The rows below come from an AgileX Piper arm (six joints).
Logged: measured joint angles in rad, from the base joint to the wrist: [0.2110 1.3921 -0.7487 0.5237 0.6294 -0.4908]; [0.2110 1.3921 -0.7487 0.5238 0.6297 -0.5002]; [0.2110 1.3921 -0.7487 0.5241 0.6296 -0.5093]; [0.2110 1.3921 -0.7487 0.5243 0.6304 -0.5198]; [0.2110 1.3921 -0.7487 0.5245 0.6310 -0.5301]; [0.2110 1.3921 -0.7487 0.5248 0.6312 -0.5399]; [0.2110 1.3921 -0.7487 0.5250 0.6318 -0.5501]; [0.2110 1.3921 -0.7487 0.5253 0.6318 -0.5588]
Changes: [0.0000 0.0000 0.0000 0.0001 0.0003 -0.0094]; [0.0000 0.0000 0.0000 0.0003 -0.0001 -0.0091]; [0.0000 0.0000 0.0000 0.0002 0.0008 -0.0105]; [0.0000 0.0000 0.0000 0.0002 0.0006 -0.0103]; [0.0000 0.0000 0.0000 0.0003 0.0002 -0.0098]; [0.0000 0.0000 0.0000 0.0002 0.0006 -0.0102]; [0.0000 0.0000 0.0000 0.0003 0.0000 -0.0087]
